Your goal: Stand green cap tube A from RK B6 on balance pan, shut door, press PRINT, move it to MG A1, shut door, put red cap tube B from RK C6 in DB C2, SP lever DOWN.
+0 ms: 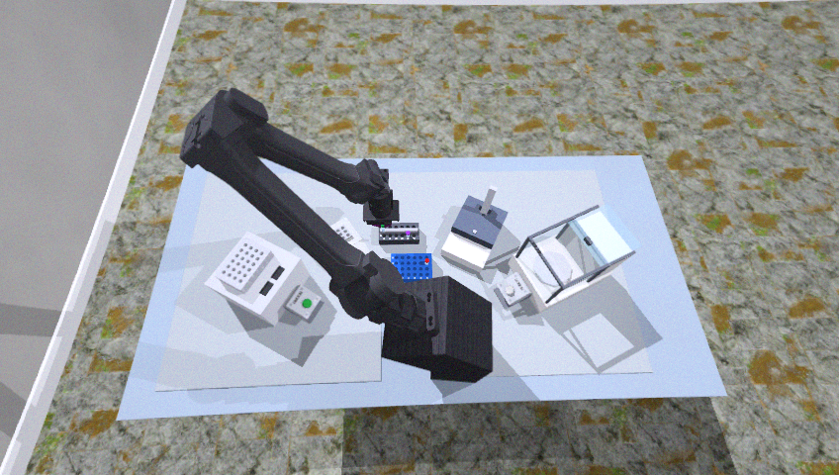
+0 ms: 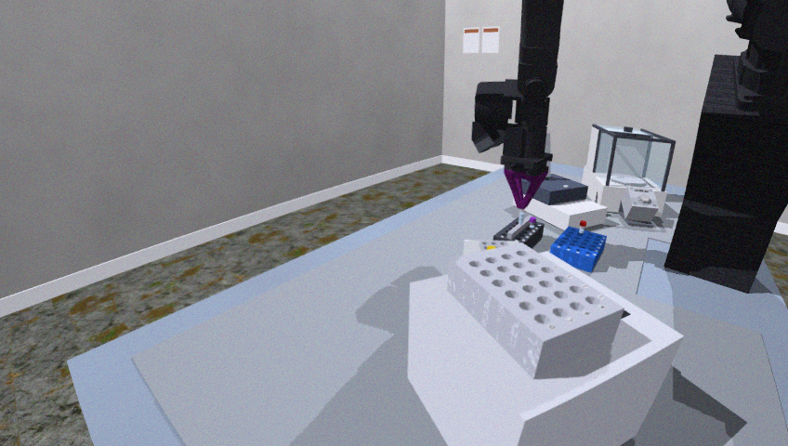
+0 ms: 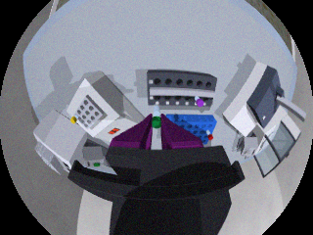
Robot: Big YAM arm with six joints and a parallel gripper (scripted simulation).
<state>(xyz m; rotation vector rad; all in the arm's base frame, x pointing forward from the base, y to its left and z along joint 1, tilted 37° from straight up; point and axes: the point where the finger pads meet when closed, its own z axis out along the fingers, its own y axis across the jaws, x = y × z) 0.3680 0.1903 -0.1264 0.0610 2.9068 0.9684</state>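
The magnet block lies 1 cm ahead of my hand, 5 cm to the right of it and 9 cm below it. Round my hand: blue rack RK: 11 cm behind, 9 cm to the right, 9 cm below; SP lever: 6 cm ahead, 32 cm to the right, 3 cm above; dry block: 4 cm behind, 12 cm to the left, 8 cm below.
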